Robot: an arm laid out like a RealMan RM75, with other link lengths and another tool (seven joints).
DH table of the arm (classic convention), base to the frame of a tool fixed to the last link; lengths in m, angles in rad. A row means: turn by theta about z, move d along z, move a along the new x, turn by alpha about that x. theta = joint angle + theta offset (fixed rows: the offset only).
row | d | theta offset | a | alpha
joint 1 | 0.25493 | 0 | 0 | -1.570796
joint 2 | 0 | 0 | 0 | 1.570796
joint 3 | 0.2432 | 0 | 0 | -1.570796
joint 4 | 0 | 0 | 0 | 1.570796
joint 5 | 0.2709 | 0 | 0 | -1.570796
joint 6 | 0 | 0 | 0 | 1.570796
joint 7 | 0.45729 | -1.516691 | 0.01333 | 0.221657
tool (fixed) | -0.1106 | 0 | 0 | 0
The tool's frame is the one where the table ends.
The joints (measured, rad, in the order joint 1, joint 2, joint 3, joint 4, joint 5, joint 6, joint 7), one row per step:
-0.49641, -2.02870, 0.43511, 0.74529, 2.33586, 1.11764, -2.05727
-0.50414, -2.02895, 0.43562, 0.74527, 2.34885, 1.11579, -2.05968
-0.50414, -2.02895, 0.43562, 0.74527, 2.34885, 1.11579, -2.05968
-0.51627, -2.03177, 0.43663, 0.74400, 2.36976, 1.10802, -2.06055
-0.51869, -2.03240, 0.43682, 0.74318, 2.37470, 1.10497, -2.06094
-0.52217, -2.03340, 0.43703, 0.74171, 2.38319, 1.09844, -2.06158
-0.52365, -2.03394, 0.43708, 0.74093, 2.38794, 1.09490, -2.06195
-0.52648, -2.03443, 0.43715, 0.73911, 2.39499, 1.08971, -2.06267
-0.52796, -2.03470, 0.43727, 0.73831, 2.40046, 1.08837, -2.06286
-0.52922, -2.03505, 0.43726, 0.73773, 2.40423, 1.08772, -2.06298
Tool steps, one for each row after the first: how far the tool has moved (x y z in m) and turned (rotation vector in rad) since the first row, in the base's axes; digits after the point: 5 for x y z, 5 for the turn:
0.00108, 0.00141, -0.00157, -0.00760, 0.00847, -0.00260
0.00108, 0.00141, -0.00157, -0.00760, 0.00847, -0.00260
0.00218, 0.00365, -0.00509, -0.01879, 0.02421, -0.00654
0.00188, 0.00407, -0.00582, -0.02076, 0.02819, -0.00627
0.00067, 0.00467, -0.00671, -0.02310, 0.03578, -0.00465
-0.00025, 0.00479, -0.00718, -0.02440, 0.03999, -0.00332
-0.00134, 0.00517, -0.00796, -0.02658, 0.04591, -0.00168
-0.00198, 0.00489, -0.00884, -0.02992, 0.04975, -0.00118
-0.00220, 0.00473, -0.00961, -0.03244, 0.05205, -0.00114

